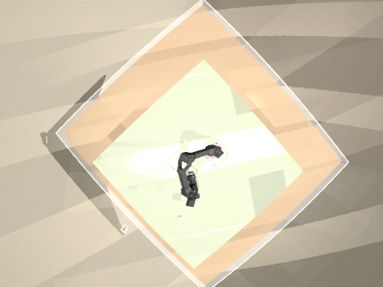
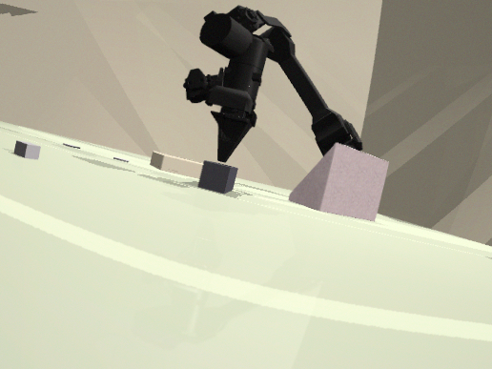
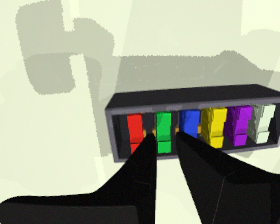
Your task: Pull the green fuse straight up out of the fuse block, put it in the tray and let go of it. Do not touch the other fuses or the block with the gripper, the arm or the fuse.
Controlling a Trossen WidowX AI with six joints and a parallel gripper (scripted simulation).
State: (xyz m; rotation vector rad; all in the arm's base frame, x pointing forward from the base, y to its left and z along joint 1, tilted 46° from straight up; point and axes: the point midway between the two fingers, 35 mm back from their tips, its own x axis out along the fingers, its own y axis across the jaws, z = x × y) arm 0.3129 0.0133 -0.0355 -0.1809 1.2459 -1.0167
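My gripper tip is 2 cm above the green fuse. Round my gripper tip: tray (2 cm behind, 23 cm to the right, 4 cm below).
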